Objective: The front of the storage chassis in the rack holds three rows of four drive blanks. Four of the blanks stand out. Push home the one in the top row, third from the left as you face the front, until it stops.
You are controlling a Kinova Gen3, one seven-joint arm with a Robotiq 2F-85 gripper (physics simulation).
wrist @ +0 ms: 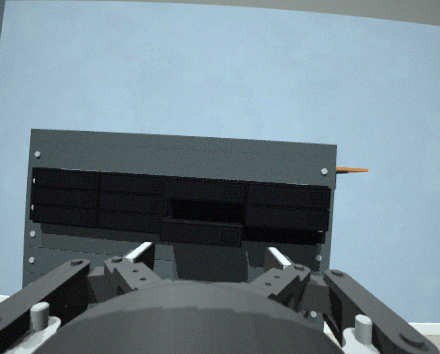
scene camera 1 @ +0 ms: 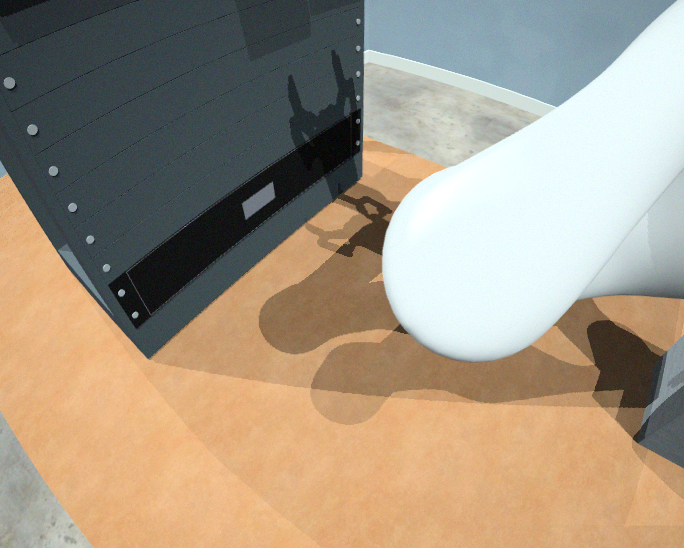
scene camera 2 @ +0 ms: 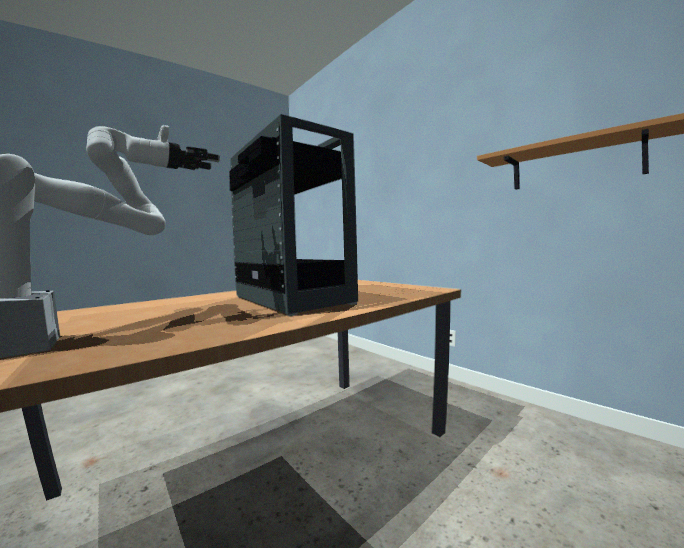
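Seen in the pictures: gripper, between the fingertips: [wrist: 209, 257] [scene camera 2: 214, 162]; arm's base, origin of its link: [scene camera 2: 8, 295].
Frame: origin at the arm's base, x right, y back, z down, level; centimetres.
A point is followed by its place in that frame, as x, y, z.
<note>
The rack [scene camera 1: 239, 262] @(-7.5, -70.8, 9.3) [scene camera 2: 288, 228] @(23.3, -68.2, -14.4) stands upright on the table. The dark storage chassis [scene camera 2: 251, 159] @(10.8, -63.1, -37.9) is near its top. In the wrist view, the top-row third blank [wrist: 204, 190] @(3.0, -64.2, -41.7) looks larger than the two to its left and appears to stand out. Below it is a dark recess, then the bottom-row third blank [wrist: 201, 233] @(3.0, -64.2, -36.1), which stands out clearly. The two upper blanks in the fourth column [wrist: 288, 196] @(13.8, -62.7, -41.6) also appear proud. My gripper [scene camera 2: 211, 161] @(3.6, -53.7, -37.2) [wrist: 209, 258] @(3.6, -53.7, -37.2) is open and empty, in front of the chassis with a gap; its fingertips show below the blanks in the wrist view.
The white arm [scene camera 1: 479, 256] @(-23.7, -36.9, -24.9) [scene camera 2: 125, 215] @(-10.2, -28.9, -20.8) bends low in front of the rack, above the wooden table [scene camera 1: 399, 468] @(-21.8, -37.2, 13.0) [scene camera 2: 171, 365] @(33.4, -29.2, 15.1). Blank panels with screws lie below the chassis. A wall shelf [scene camera 2: 582, 141] is far to the right. Gripper shadows fall on the rack's lower front.
</note>
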